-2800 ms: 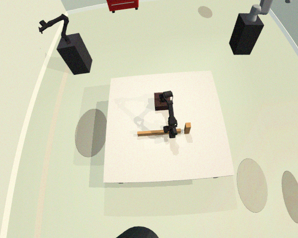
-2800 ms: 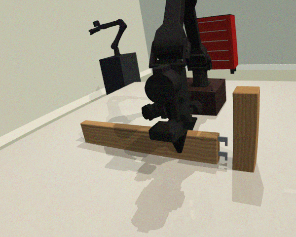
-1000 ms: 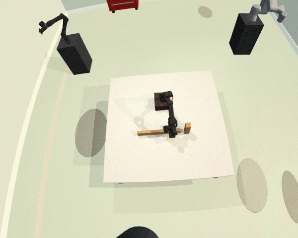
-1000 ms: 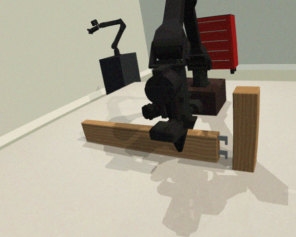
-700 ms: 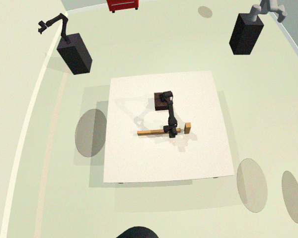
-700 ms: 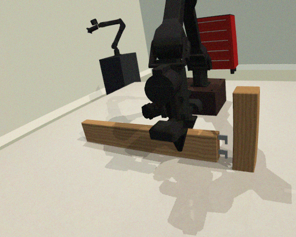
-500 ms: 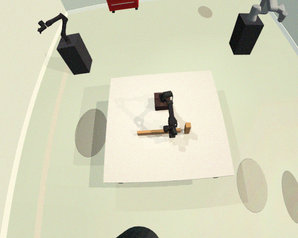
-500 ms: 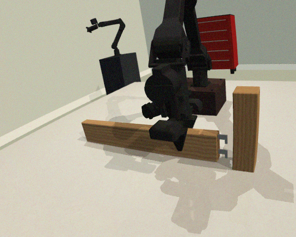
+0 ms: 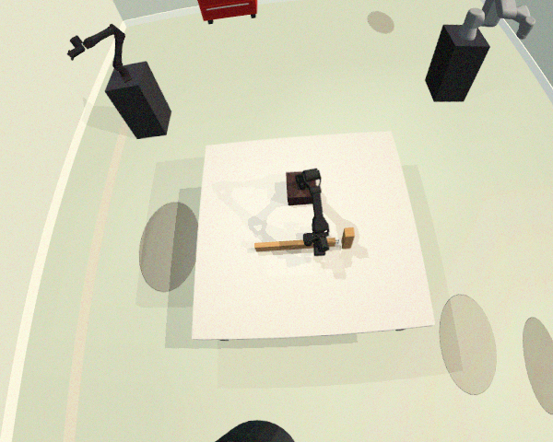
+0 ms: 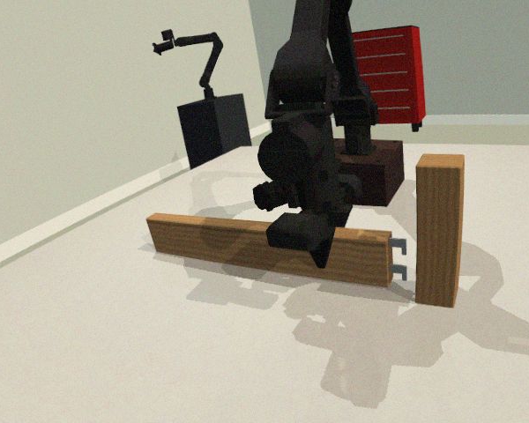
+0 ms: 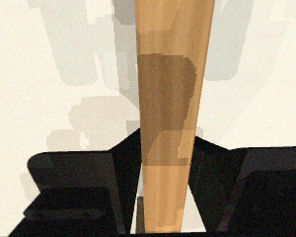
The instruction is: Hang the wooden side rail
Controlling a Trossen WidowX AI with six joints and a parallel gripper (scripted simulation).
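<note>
Now: the headboard post 160 mm to the left of my gripper tip and 60 mm above it.
</note>
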